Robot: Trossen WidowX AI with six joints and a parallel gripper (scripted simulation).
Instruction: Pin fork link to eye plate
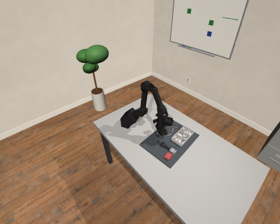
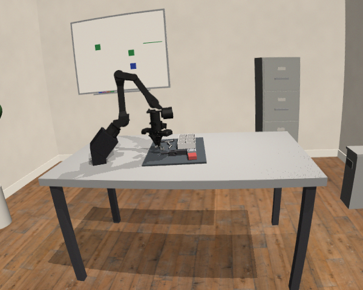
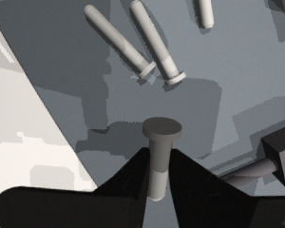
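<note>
The grey headed pin lies 30 mm below my hand. Also, from my hand: mat: 90 mm ahead, 60 mm to the left, 80 mm below; small grey block: 210 mm ahead, 20 mm to the right, 50 mm below; eye plate: 130 mm ahead, 30 mm to the right, 60 mm below.
</note>
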